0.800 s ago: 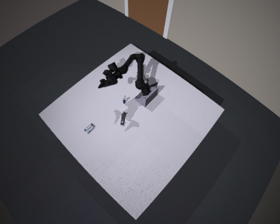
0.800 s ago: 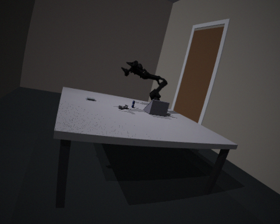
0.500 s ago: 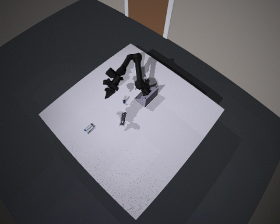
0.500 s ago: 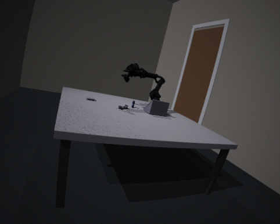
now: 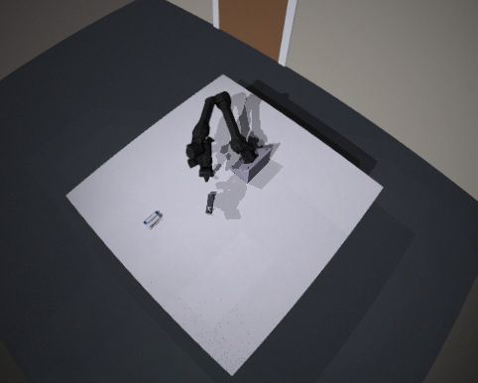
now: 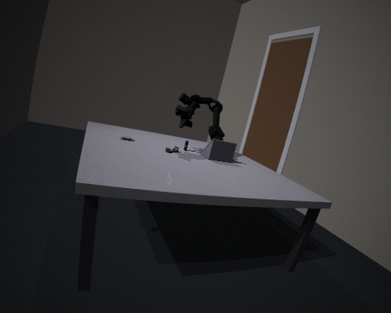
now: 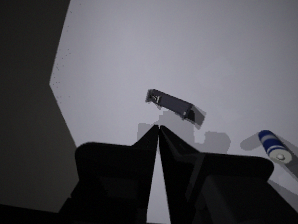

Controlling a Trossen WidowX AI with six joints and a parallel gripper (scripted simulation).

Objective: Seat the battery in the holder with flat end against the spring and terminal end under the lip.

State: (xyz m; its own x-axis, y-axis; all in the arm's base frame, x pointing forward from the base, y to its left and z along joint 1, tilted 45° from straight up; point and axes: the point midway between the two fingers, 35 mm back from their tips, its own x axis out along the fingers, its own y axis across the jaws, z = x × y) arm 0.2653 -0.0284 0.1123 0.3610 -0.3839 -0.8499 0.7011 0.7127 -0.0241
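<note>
My gripper tip is 12 cm above the blue battery, 11 cm past it and 6 cm to the left of it. Round my gripper tip: battery blister pack: 29 cm ahead, 15 cm to the right, 14 cm below.
</note>
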